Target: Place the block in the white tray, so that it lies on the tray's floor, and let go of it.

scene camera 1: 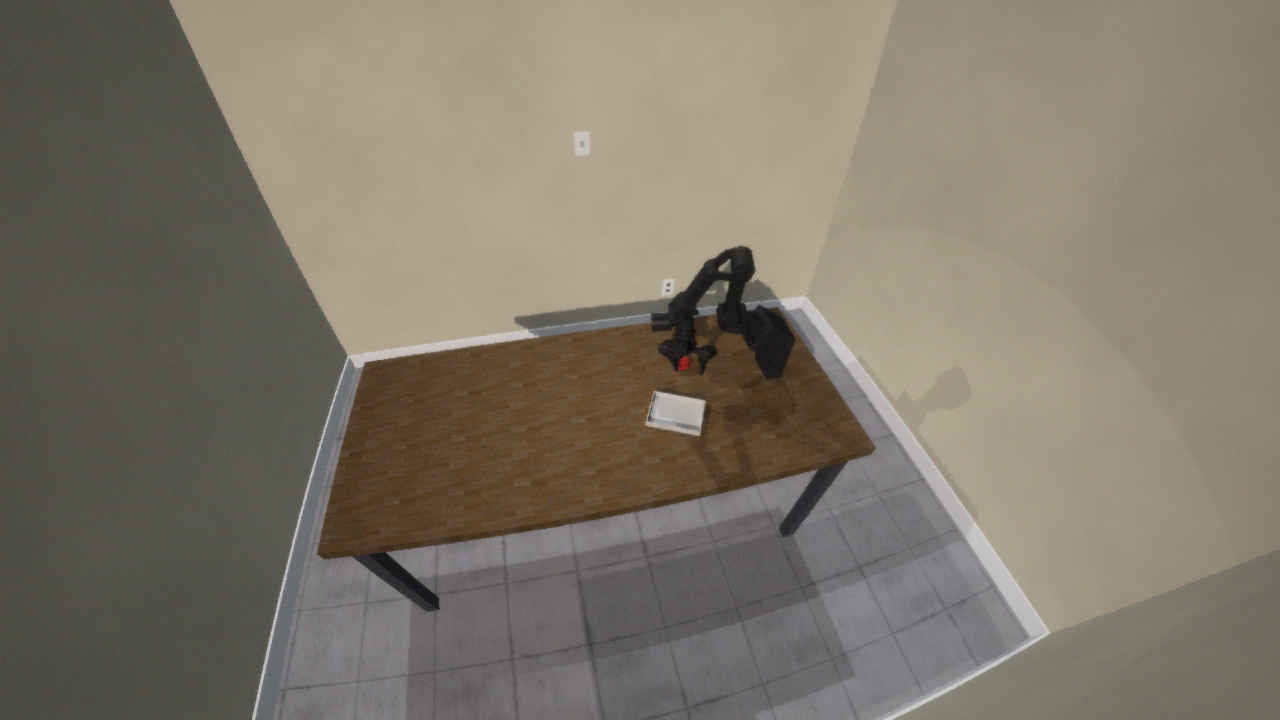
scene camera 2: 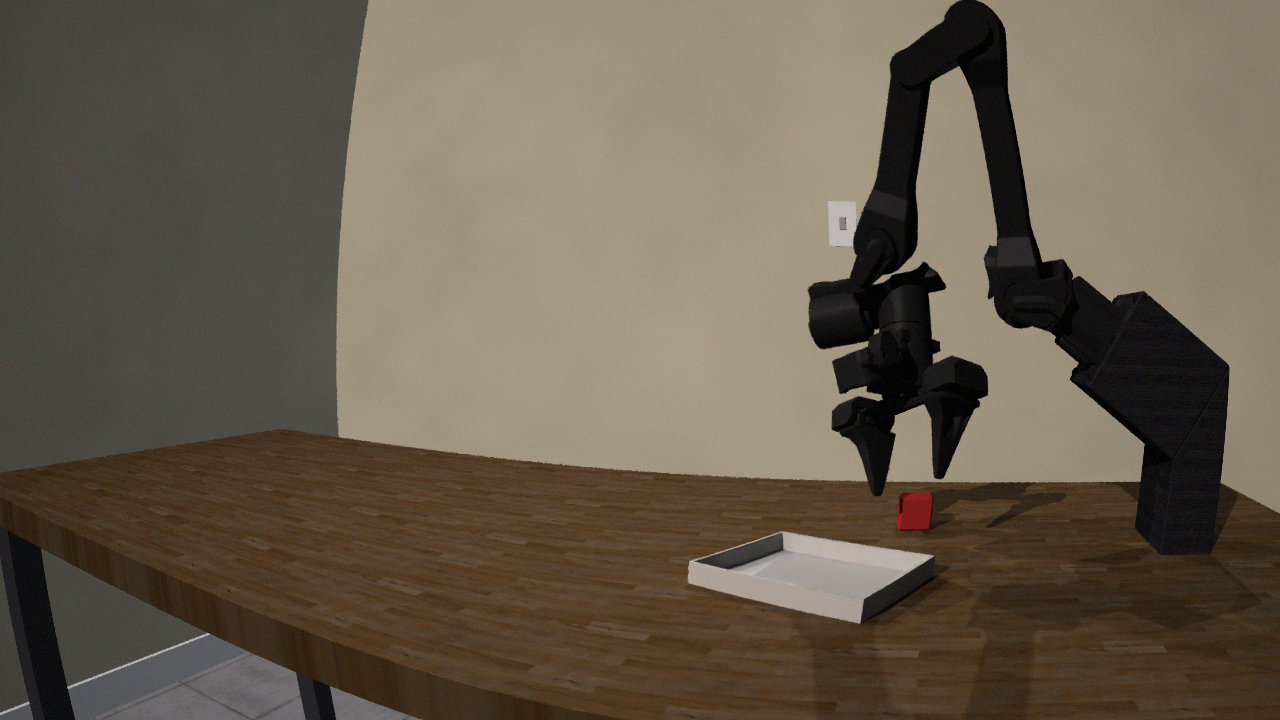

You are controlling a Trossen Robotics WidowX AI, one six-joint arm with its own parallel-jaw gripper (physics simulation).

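Seen in the pictures: gripper, fingertip midpoint: [scene camera 1: 688, 373] [scene camera 2: 907, 487]; arm's base, link origin: [scene camera 1: 754, 326] [scene camera 2: 1104, 337].
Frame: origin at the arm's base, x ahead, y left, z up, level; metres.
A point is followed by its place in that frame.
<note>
The red block [scene camera 1: 683, 364] @(x 0.205, y -0.057, z -0.180 m) [scene camera 2: 914, 512] @(x 0.201, y -0.057, z -0.188 m) stands on the table behind the white tray, near the robot's side. In the scene camera 2 view a small dark patch shows on its upper left edge. The white tray [scene camera 1: 677, 414] @(x 0.288, y 0.125, z -0.207 m) [scene camera 2: 776, 594] @(x 0.317, y 0.183, z -0.200 m) is a shallow, open box lying flat on the table, with no block in it. My gripper [scene camera 1: 689, 370] @(x 0.216, y 0.016, z -0.147 m) [scene camera 2: 907, 486] @(x 0.216, y 0.016, z -0.147 m) is open and points down, with nothing between its fingers. Its fingertips are a little above the block; in the scene camera 2 view the left fingertip is left of the block.
The wooden table [scene camera 1: 501, 429] @(x 0.836, y 0.048, z -0.209 m) [scene camera 2: 447, 555] @(x 0.617, y 0.154, z -0.209 m) carries the tray, the block and the arm. The black arm base [scene camera 1: 771, 344] @(x -0.042, y 0.058, z -0.035 m) [scene camera 2: 1163, 385] @(x -0.051, y 0.059, z -0.043 m) stands at the table's right end. A wall [scene camera 1: 537, 223] [scene camera 2: 581, 268] rises behind the table.
</note>
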